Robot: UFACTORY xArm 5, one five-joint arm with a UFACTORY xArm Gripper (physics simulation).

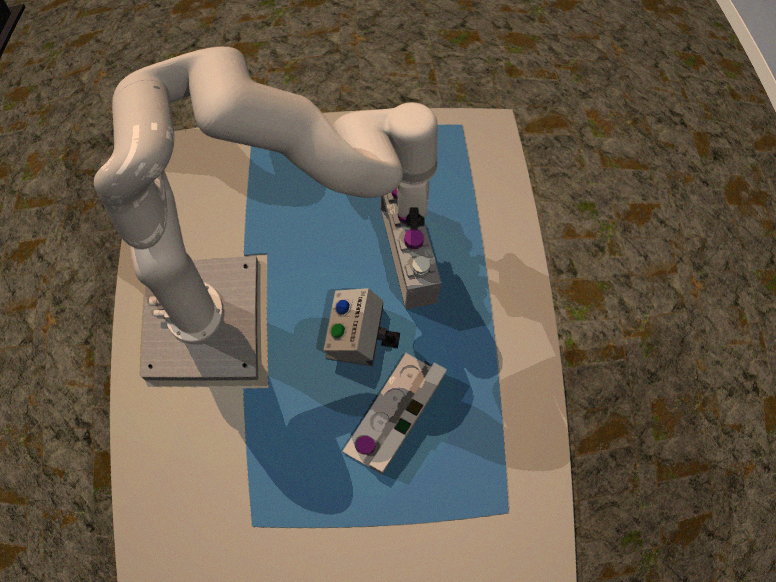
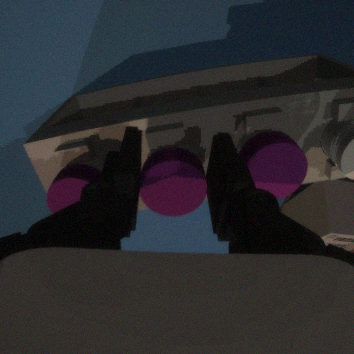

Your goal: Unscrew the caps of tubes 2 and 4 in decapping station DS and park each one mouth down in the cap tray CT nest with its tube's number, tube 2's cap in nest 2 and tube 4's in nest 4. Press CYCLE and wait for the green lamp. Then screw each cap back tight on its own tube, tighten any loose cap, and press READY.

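Frame: origin at the arm's base, x ahead, y left, z up, level; metres.
Seen in the pictures: gripper, between the fingertips: (image 1: 415, 214) (image 2: 175, 154); arm's base, origin of its link: (image 1: 193, 312).
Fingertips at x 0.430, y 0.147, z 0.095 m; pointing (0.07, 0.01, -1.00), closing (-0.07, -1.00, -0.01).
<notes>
Offsets run from my fingertips to a thing's top centre. "pt": to the spot under its first point.
Decapping station DS (image 1: 421, 294) (image 2: 45, 155) holds a row of tubes. My gripper (image 1: 407, 218) (image 2: 175, 154) points down over it and is shut on the purple cap {0.008 m up, 0.015 m back, 0.001 m left} (image 2: 173, 192) second from the far end, with a finger against each side; the cap sits over its tube. Purple caps also show at the far end {pt 0.008 m up, 0.019 m back, 0.054 m left} (image 2: 70, 194) and third along (image 1: 413, 238) (image 2: 277, 167). The near-end tube {0.006 m up, 0.005 m ahead, 0.101 m right} (image 1: 420, 265) (image 2: 348, 156) is uncapped. Cap tray CT {pt 0.069 m down, 0.028 m ahead, 0.278 m right} (image 1: 435, 374) has a purple cap {0.093 m down, 0.097 m back, 0.401 m right} (image 1: 365, 444) in its lower-left end nest; three nests are empty. Tube and nest numbers are unreadable.
A button box {0.029 m down, 0.114 m back, 0.183 m right} (image 1: 369, 344) with a blue button {0.039 m down, 0.131 m back, 0.157 m right} (image 1: 342, 306) and a green button {0.039 m down, 0.140 m back, 0.201 m right} (image 1: 337, 330) stands between the arm base (image 1: 238, 313) and the station. A black block {pt 0.098 m down, 0.048 m back, 0.200 m right} (image 1: 390, 338) juts from its right side. Dark amber {0.060 m down, 0.011 m back, 0.339 m right} (image 1: 413, 407) and dark green {0.060 m down, 0.032 m back, 0.373 m right} (image 1: 402, 425) squares show on the cap tray.
</notes>
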